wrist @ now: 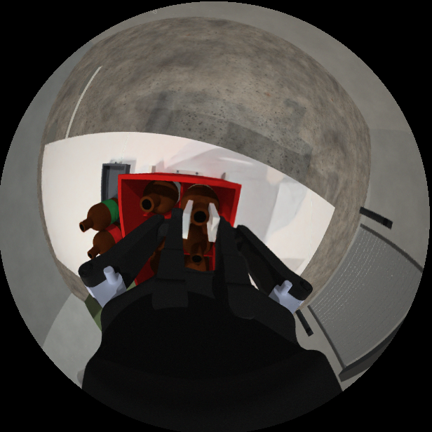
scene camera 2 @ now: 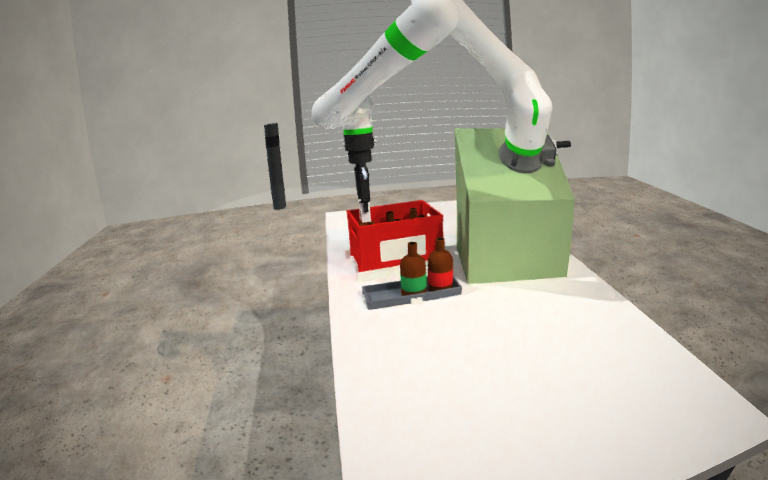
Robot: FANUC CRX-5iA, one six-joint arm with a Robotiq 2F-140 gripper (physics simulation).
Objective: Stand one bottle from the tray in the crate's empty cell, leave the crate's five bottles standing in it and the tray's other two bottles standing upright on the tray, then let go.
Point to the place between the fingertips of my gripper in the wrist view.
At 199,210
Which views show my gripper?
The wrist view and scene camera 2: all of them.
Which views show the green-label bottle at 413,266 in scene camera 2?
The wrist view and scene camera 2: all of them.
